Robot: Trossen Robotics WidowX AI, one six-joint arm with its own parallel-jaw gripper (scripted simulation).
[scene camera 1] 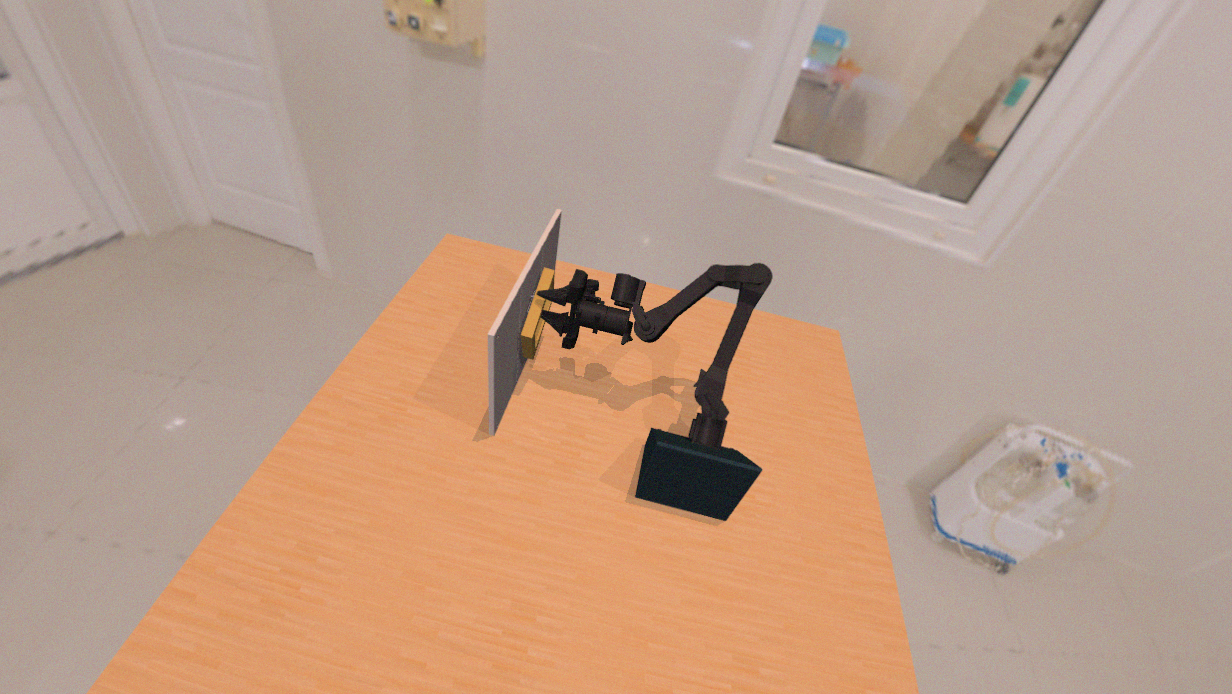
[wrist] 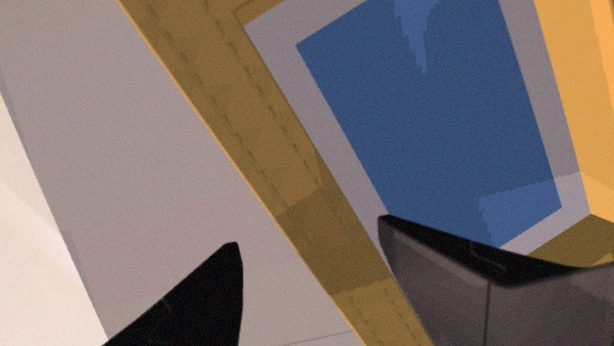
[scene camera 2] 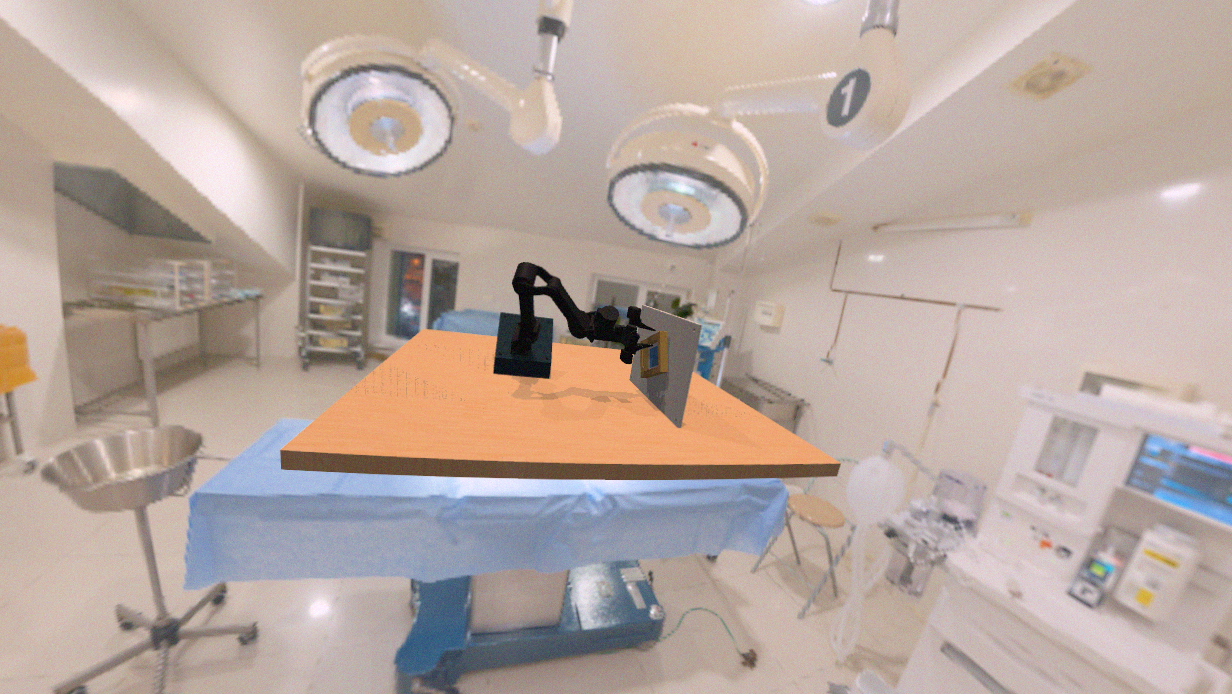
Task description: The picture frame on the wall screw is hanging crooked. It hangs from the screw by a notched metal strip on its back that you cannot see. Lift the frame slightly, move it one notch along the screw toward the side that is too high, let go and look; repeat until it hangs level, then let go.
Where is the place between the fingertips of the gripper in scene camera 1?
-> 536, 302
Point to a grey wall panel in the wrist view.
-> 142, 194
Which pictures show the picture frame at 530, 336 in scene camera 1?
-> Scene camera 1, the wrist view and scene camera 2: all of them.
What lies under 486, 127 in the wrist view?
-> A picture frame.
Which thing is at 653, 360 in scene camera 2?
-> A picture frame.
